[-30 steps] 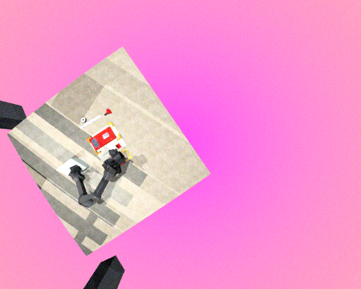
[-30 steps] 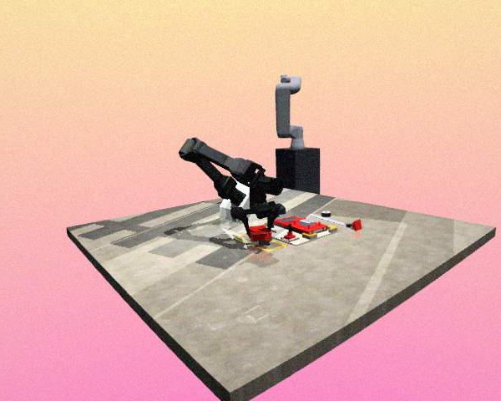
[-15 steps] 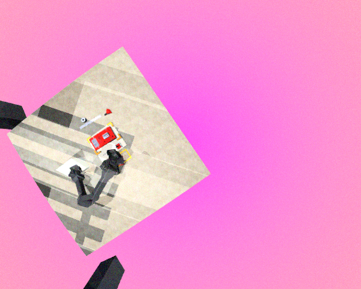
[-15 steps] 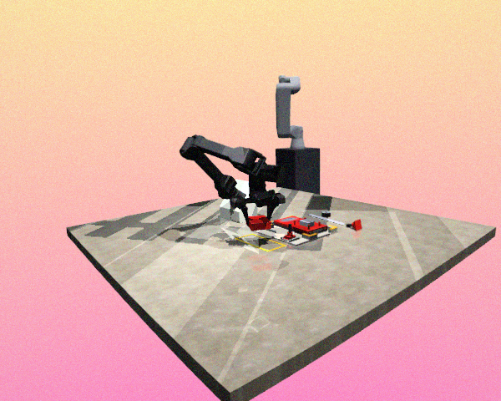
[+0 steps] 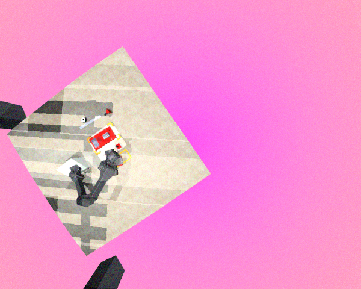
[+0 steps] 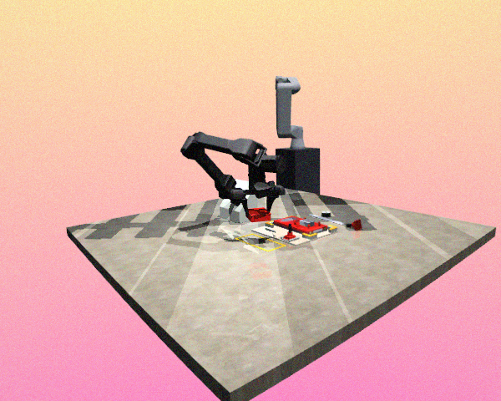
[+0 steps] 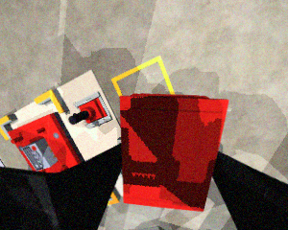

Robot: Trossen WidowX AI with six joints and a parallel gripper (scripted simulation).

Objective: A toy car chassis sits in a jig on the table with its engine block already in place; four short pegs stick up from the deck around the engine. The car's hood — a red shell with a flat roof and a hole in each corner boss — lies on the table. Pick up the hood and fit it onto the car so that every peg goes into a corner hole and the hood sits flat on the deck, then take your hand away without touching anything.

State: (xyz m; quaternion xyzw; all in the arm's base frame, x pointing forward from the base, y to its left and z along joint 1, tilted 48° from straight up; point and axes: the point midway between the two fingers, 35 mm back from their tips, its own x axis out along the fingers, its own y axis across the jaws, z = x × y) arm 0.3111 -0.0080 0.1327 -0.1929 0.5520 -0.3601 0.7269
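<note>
Now: the grey engine block 23 cm to the left of my gripper tip and 8 cm below it. From my gripper tip the other things lie so: red hood (1 cm above); then white bar (40 cm to the left, 10 cm below, 8 cm behind); then black-and-white wheel (44 cm to the left, 12 cm behind, 9 cm below).
</note>
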